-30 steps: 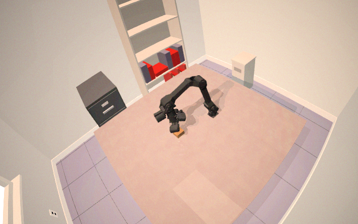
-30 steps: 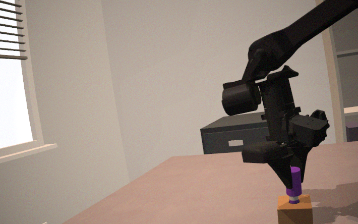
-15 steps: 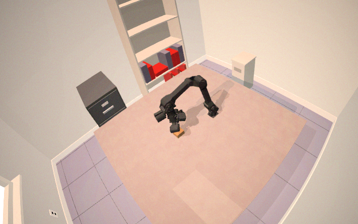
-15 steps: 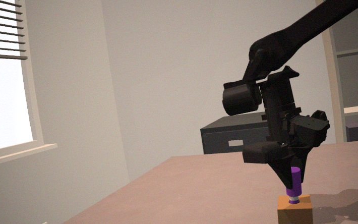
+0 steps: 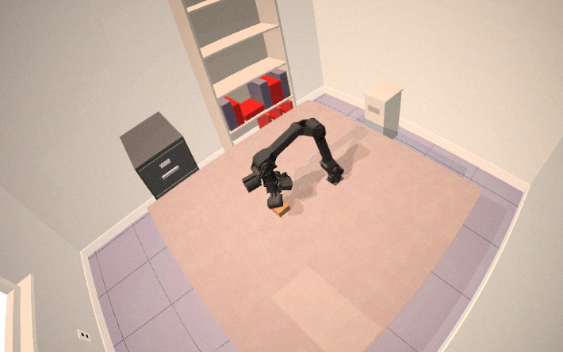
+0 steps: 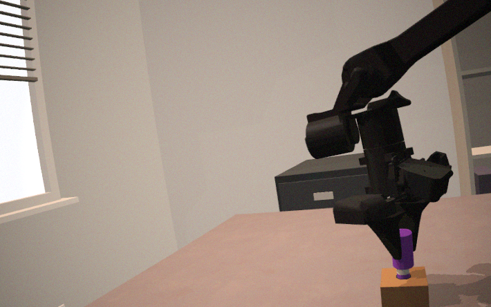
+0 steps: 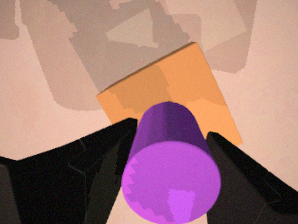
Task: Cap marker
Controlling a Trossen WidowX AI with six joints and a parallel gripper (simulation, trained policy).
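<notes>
Right now my gripper tip is 1 cm below the purple cap. Also, from my gripper tip: orange holder block: 5 cm below.
</notes>
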